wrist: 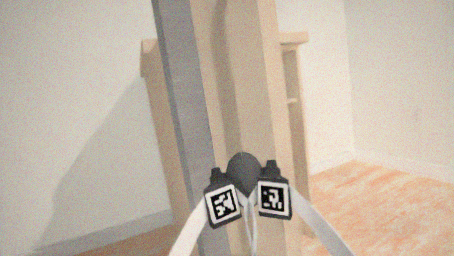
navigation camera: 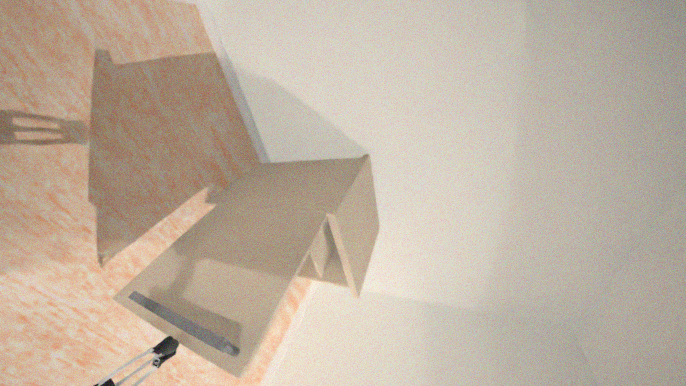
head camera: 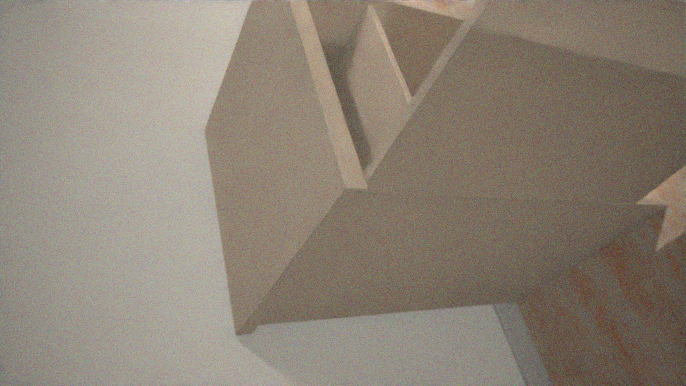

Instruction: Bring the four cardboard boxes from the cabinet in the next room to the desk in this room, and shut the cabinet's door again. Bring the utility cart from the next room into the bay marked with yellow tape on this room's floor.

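The tan cabinet (head camera: 280, 125) (navigation camera: 300, 187) (wrist: 160, 105) stands against the wall, tilted in the head and navigation views. Its door (head camera: 540, 130) (navigation camera: 240, 285) (wrist: 250, 75) stands open, swung out from the cabinet. Part of the inside with a panel shows in the head view; much of the inside is hidden. The long grey handle (navigation camera: 185, 325) (wrist: 186, 85) is on the door's outer face near its free edge. My gripper (navigation camera: 169, 346) (wrist: 244, 170) is shut with its fingertips together and empty, beside the handle and near the door's free edge. The boxes, cart, desk and taped bay do not show.
A pale wall (head camera: 100, 175) (navigation camera: 450, 150) (wrist: 65, 75) runs behind the cabinet, with a grey baseboard (head camera: 520, 340) (navigation camera: 245, 110) (wrist: 115, 230) at its foot. The orange-streaked floor (head camera: 615, 320) (navigation camera: 40, 215) (wrist: 390, 210) carries shadows of the cabinet, door and gripper.
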